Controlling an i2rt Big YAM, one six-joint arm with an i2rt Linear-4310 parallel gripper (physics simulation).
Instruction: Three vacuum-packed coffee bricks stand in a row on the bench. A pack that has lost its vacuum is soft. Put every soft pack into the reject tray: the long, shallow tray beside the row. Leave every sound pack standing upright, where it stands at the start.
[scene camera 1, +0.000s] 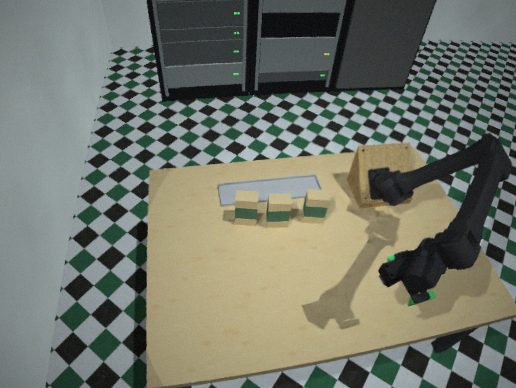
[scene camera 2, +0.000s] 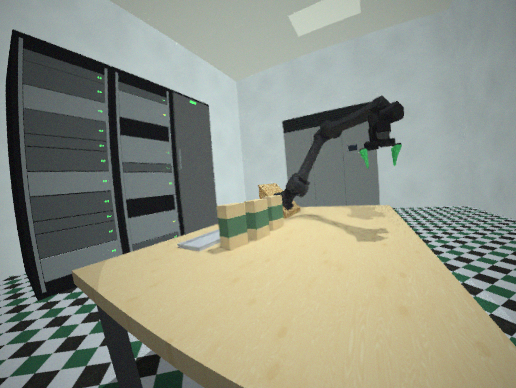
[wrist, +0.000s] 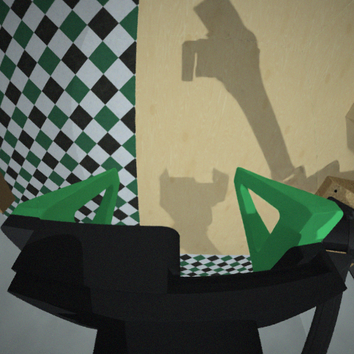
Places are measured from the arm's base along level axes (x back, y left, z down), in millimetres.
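Where they show: gripper, fingertip midpoint: (scene camera 1: 401, 289) (scene camera 2: 381, 167); arm's base, link origin: (scene camera 1: 379, 183) (scene camera 2: 282, 201).
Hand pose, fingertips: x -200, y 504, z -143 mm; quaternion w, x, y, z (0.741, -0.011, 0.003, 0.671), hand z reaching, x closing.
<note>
Things, the pixels of their top centre, and the offset from my fingertips. Level surfaces: height alone.
- left pack, top centre: (scene camera 2: 230, 204) (scene camera 1: 246, 196) dx -344, dy -465, dz +85 mm
- middle pack, top centre: (scene camera 1: 280, 198) (scene camera 2: 255, 200) dx -231, dy -436, dz +85 mm
- right pack, top centre: (scene camera 1: 318, 194) (scene camera 2: 271, 196) dx -90, dy -434, dz +85 mm
- bench, surface height: dz +226 mm
Three tan coffee packs with green bands stand upright in a row: the left pack (scene camera 1: 246, 207) (scene camera 2: 233, 226), the middle pack (scene camera 1: 279, 210) (scene camera 2: 257, 219) and the right pack (scene camera 1: 315, 204) (scene camera 2: 275, 212). No difference in firmness can be told from their looks. The long, shallow grey reject tray (scene camera 1: 270, 188) (scene camera 2: 199, 242) lies just behind the row, with no pack in it; the packs hide part of it. My gripper (scene camera 1: 406, 279) (scene camera 2: 381, 165) (wrist: 176, 173) is open and empty, high above the right part of the bench, well away from the packs.
A wooden box (scene camera 1: 387, 172) (wrist: 338, 186) stands at the back right, by the arm's base. Tall server cabinets (scene camera 1: 205, 50) (scene camera 2: 65, 150) stand on the floor behind the bench (scene camera 1: 215, 285) (scene camera 2: 300, 300). The arm casts shadows on the bench.
</note>
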